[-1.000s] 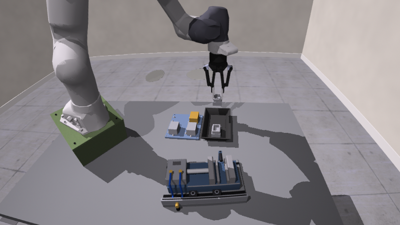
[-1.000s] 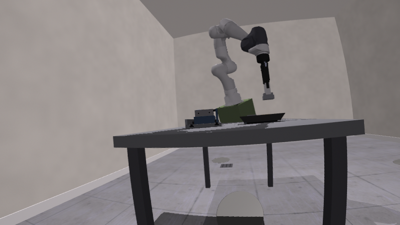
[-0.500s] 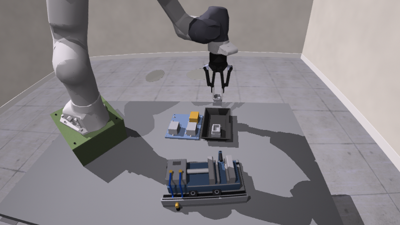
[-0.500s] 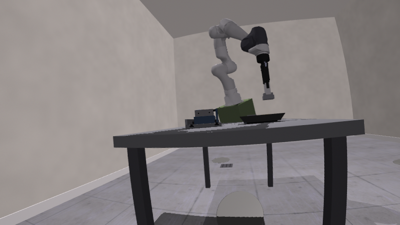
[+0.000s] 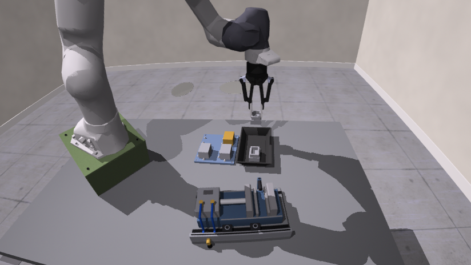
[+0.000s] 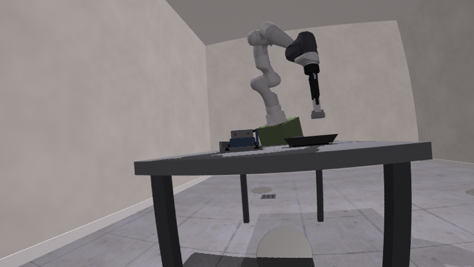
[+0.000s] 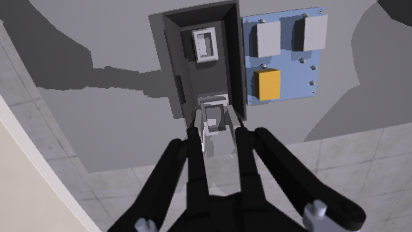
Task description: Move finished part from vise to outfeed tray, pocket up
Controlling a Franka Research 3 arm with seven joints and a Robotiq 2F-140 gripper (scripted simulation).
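Now: the orange block 120 mm behind my hand, 10 mm to the right of it and 160 mm below it. Also, from my hand: blue fixture plate (170 mm behind, 50 mm to the right, 180 mm below); then vise (20 mm behind, 380 mm to the right, 140 mm below).
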